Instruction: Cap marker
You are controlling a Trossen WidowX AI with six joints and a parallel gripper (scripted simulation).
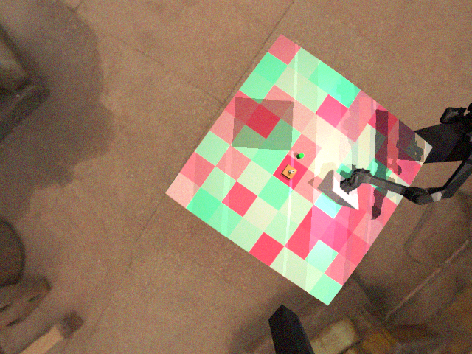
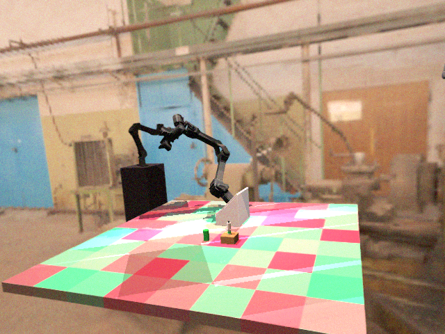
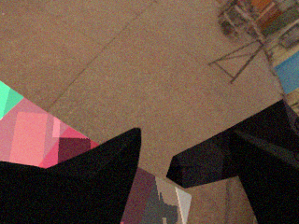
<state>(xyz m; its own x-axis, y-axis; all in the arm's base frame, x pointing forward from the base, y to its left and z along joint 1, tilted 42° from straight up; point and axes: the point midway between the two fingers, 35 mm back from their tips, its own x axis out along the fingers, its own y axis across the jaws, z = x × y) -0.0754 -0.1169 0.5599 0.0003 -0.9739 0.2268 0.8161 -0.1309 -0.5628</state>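
The green cap is 480 mm to the left of my gripper tip, 420 mm below it and 360 mm ahead of it. Round my gripper tip: holder block: 600 mm to the left, 420 mm below, 350 mm ahead.
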